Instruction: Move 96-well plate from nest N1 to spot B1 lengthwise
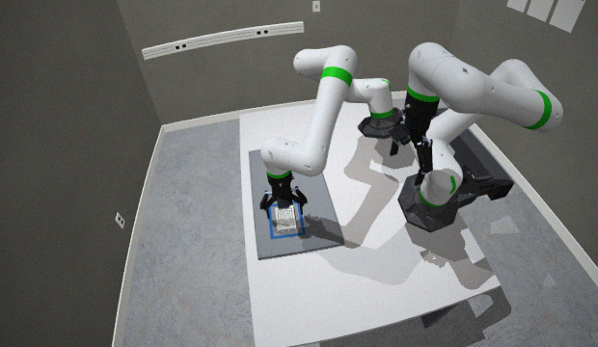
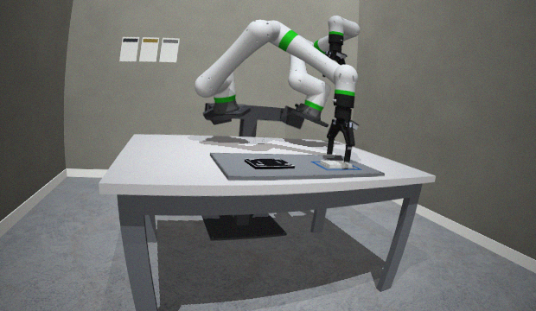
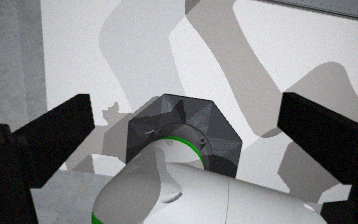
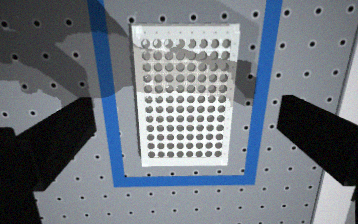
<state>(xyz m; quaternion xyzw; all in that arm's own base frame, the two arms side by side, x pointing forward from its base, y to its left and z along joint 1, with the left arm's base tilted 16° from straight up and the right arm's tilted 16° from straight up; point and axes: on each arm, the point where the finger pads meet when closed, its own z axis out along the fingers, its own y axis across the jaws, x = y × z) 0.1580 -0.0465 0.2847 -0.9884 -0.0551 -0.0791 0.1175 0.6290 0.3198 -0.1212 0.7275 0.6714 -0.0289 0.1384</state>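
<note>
My right hand is 40 mm above the white 96-well plate. The rest, counted from my right hand: black plate nest: 320 mm to the right, 40 mm below, 10 mm behind.
</note>
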